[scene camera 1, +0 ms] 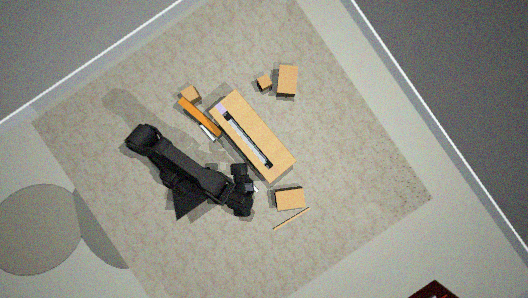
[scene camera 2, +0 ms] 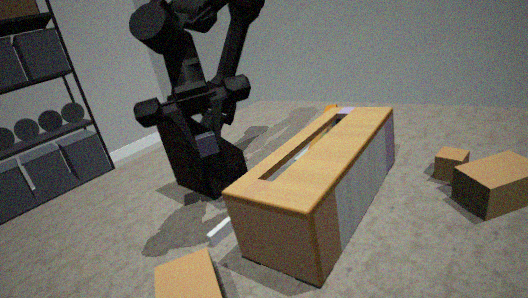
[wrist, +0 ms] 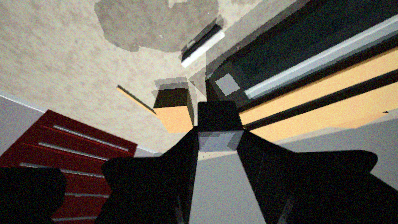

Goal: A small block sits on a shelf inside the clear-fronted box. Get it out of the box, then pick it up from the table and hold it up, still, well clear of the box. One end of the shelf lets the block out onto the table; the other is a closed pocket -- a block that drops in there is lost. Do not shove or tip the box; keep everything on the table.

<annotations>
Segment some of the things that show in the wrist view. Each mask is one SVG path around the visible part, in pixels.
The gripper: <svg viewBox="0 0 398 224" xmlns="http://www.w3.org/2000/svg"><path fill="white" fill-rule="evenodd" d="M0 168L0 224L57 224L50 217L64 204L67 179L59 168ZM244 129L236 151L246 171L245 174L266 224L398 224L398 190L395 190L392 186L370 173L371 169L378 162L376 154L365 150L293 152ZM197 126L194 126L179 142L159 157L115 157L104 162L101 166L101 172L112 192L102 205L102 211L93 224L189 224L199 153Z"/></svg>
A block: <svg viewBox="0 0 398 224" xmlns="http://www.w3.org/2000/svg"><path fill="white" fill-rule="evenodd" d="M198 102L197 132L199 151L236 151L244 133L244 127L235 101Z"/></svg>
A flat tan slab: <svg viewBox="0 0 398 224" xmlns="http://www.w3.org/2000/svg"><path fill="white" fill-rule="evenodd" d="M188 89L158 91L153 110L169 133L189 132L194 127L194 112Z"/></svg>
</annotations>
